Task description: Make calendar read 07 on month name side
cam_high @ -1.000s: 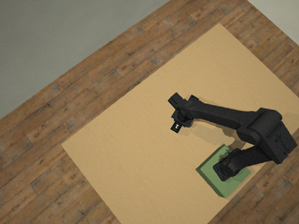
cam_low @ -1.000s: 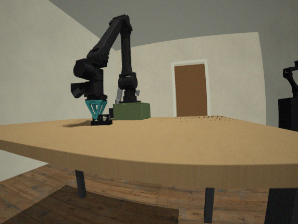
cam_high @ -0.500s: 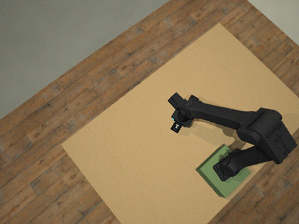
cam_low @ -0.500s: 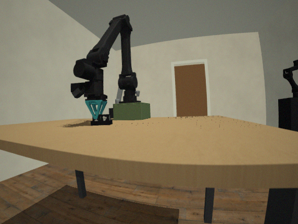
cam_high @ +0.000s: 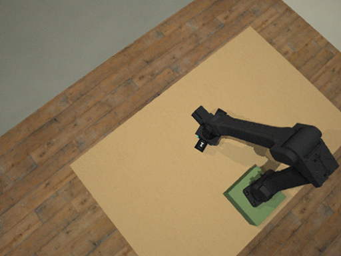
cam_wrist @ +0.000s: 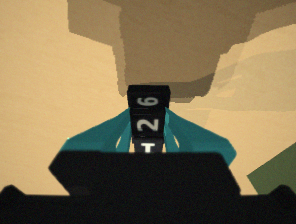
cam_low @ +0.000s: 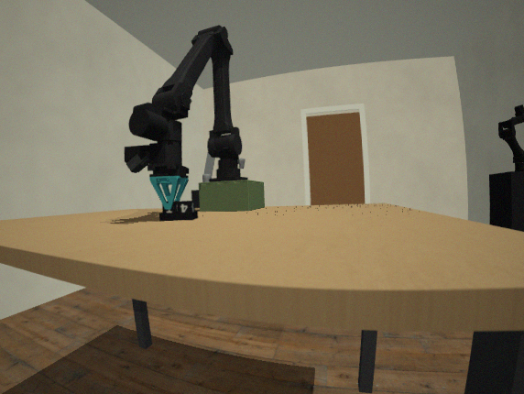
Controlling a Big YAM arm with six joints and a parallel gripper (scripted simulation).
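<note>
My gripper is now 10 mm above the digit cube. From my hand the other things lie so: black calendar tray: 20 mm to the left, 20 mm below, 10 mm behind.
</note>
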